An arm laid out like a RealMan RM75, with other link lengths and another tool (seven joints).
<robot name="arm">
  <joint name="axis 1" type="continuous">
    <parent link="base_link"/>
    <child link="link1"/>
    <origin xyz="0 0 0.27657" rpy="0 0 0"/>
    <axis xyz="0 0 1"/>
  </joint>
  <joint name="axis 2" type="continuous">
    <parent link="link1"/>
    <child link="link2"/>
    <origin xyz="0 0 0" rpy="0 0 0"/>
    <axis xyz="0 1 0"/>
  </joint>
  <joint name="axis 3" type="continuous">
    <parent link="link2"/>
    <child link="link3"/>
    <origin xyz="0 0 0.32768" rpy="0 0 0"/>
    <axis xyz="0 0 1"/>
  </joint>
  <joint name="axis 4" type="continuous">
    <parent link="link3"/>
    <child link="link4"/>
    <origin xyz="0 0 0" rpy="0 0 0"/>
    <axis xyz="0 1 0"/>
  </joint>
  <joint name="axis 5" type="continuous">
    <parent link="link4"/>
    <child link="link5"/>
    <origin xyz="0 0 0.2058" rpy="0 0 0"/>
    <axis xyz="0 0 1"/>
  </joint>
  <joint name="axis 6" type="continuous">
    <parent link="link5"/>
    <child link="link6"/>
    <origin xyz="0 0 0" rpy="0 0 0"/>
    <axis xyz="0 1 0"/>
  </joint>
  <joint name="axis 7" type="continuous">
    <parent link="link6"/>
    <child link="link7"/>
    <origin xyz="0 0 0.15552" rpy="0 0 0"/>
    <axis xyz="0 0 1"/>
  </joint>
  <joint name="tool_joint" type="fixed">
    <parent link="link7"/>
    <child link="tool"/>
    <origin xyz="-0.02 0.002 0.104" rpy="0 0.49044 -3.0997"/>
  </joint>
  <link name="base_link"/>
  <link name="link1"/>
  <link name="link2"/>
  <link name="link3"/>
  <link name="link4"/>
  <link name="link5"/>
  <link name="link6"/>
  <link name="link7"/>
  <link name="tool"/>
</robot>
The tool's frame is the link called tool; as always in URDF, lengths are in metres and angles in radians. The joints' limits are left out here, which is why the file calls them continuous.
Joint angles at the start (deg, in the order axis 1, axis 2, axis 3, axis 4, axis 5, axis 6, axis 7): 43.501, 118.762, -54.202, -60.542, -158.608, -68.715, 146.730
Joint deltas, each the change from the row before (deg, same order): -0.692, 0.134, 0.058, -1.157, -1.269, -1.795, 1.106; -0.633, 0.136, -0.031, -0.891, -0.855, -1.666, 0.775; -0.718, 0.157, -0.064, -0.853, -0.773, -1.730, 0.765; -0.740, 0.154, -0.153, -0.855, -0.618, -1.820, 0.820; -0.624, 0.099, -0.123, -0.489, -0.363, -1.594, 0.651; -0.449, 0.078, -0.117, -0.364, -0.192, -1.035, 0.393; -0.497, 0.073, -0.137, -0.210, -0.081, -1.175, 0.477; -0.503, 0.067, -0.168, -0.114, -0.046, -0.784, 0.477; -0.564, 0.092, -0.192, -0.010, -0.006, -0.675, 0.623; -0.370, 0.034, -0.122, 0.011, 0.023, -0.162, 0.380; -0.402, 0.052, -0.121, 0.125, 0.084, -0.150, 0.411; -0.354, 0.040, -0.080, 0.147, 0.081, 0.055, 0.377; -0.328, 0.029, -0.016, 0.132, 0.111, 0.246, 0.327; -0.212, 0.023, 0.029, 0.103, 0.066, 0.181, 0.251
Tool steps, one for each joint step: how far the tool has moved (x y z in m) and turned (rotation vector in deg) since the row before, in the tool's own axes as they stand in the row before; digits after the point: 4 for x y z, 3 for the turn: -0.0081, 0.0040, -0.0067, -0.909, -1.587, 0.494; -0.0083, 0.0021, -0.0057, -0.510, -1.511, 0.490; -0.0095, 0.0018, -0.0059, -0.474, -1.635, 0.614; -0.0099, 0.0011, -0.0059, -0.380, -1.689, 0.731; -0.0096, 0.0004, -0.0048, -0.185, -1.604, 0.792; -0.0064, 0.0001, -0.0031, -0.093, -1.026, 0.498; -0.0081, -0.0005, -0.0033, -0.002, -1.275, 0.745; -0.0072, 0.0001, -0.0024, -0.114, -1.007, 0.701; -0.0081, 0.0002, -0.0022, -0.183, -1.037, 0.902; -0.0042, 0.0008, -0.0009, -0.215, -0.422, 0.526; -0.0051, 0.0005, -0.0008, -0.173, -0.511, 0.662; -0.0039, 0.0009, -0.0004, -0.231, -0.298, 0.601; -0.0027, 0.0013, 0.0000, -0.273, -0.056, 0.567; -0.0018, 0.0010, 0.0000, -0.213, -0.021, 0.438
